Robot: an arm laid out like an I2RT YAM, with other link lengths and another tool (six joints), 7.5 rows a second.
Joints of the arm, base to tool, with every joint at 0 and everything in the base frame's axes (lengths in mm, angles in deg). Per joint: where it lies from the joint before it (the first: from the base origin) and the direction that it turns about. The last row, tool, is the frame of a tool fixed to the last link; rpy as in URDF.
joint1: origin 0 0 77.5 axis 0 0 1
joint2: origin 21.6 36.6 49.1 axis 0 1 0
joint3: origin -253.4 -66 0 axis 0 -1 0
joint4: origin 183.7 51.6 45 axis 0 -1 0
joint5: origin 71 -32.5 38.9 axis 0 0 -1
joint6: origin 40.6 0 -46.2 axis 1 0 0
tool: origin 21 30 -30 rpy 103 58.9 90
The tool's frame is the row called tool.
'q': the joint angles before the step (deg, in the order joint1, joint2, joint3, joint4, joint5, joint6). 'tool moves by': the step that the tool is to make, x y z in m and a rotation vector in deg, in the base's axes. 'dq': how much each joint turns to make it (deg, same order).
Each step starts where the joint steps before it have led.
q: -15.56 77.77 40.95 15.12 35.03 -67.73
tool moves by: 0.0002 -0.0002 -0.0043 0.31 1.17 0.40
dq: -0.08 0.71 -0.38 0.01 -0.44 -0.24
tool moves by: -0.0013 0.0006 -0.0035 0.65 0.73 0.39
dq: -0.09 0.12 -0.48 -0.42 -0.61 0.25
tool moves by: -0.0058 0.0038 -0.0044 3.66 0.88 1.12
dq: -0.42 -1.19 0.00 -4.51 -2.80 2.73
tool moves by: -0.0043 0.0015 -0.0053 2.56 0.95 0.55
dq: -0.63 -0.33 -0.40 -2.36 -2.07 1.58
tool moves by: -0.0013 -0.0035 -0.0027 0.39 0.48 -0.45
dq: -1.10 0.54 -0.24 0.27 -0.68 -0.14
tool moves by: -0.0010 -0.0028 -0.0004 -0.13 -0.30 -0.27
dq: -0.83 0.01 -0.34 0.84 -0.47 -0.34
